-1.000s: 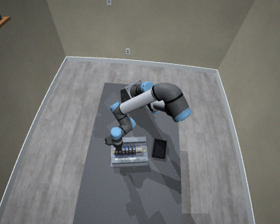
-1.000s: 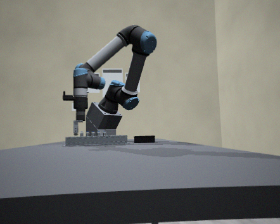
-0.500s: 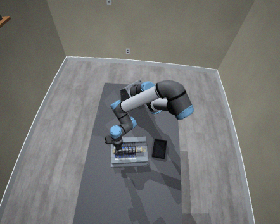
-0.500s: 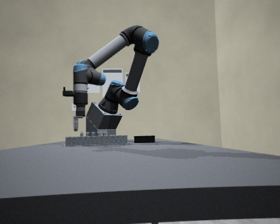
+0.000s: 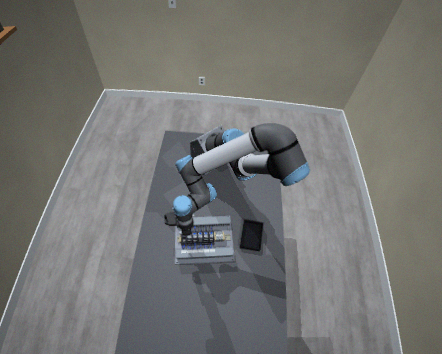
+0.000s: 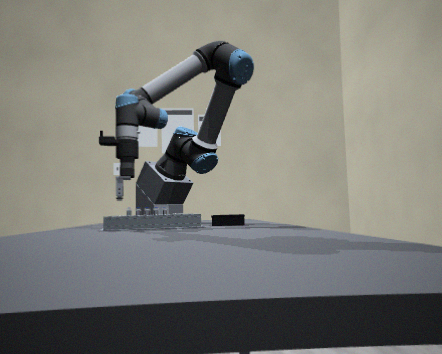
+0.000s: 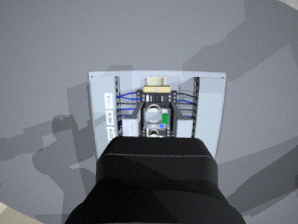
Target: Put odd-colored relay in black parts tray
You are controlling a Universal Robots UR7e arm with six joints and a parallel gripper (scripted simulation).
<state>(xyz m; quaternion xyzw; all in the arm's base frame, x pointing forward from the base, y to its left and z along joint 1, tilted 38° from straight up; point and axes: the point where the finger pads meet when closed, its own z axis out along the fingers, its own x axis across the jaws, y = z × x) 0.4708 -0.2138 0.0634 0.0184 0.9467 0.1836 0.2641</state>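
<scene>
Right now my hand is 38 cm to the right of the black parts tray, 11 cm above it and 3 cm past it. The rest, counted from my hand: grey relay panel: 11 cm to the left, 10 cm below, 1 cm behind.
</scene>
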